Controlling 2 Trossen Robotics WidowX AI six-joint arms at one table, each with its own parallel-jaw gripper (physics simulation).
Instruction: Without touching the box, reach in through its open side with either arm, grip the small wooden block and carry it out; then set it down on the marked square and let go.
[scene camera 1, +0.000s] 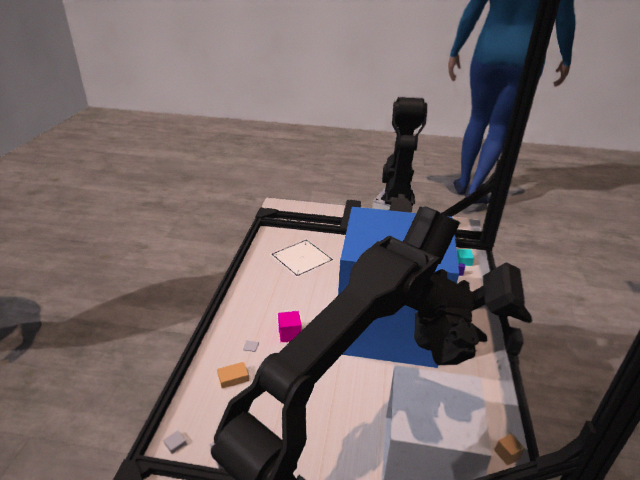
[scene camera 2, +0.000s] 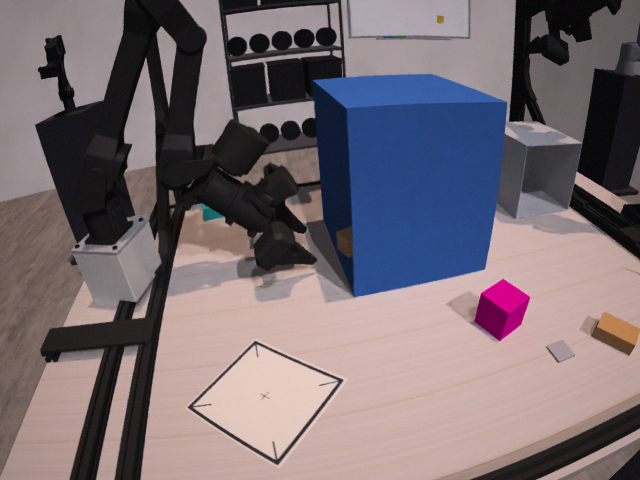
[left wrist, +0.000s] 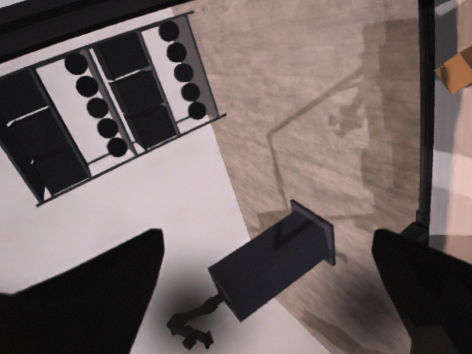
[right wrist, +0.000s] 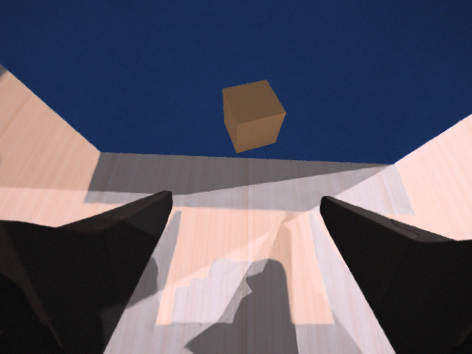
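The blue box (scene camera 1: 377, 227) (scene camera 2: 423, 191) (right wrist: 125, 65) stands on the table, its open side facing the left of the scene camera 2 view. The small wooden block (scene camera 2: 344, 242) (right wrist: 254, 115) is inside, near the opening; part of it is hidden by a wall in scene camera 2. My right gripper (scene camera 2: 310, 246) (right wrist: 247, 200) is open and empty, low outside the open side, with the block ahead of its fingers and apart from them. My left gripper (scene camera 1: 505, 328) (left wrist: 268, 240) is open and empty, raised away from the block. The marked square (scene camera 1: 318, 249) (scene camera 2: 298, 361) bears no block.
A magenta cube (scene camera 1: 289, 326) (scene camera 2: 501, 310), an orange block (scene camera 1: 233, 375) (scene camera 2: 616, 333) and a thin grey piece (scene camera 1: 251, 345) (scene camera 2: 560, 350) lie beside the box. A grey open box (scene camera 1: 439, 413) (scene camera 2: 542, 139) stands beyond it. A cyan block (scene camera 1: 465, 257) (scene camera 2: 211, 212) lies behind my right gripper.
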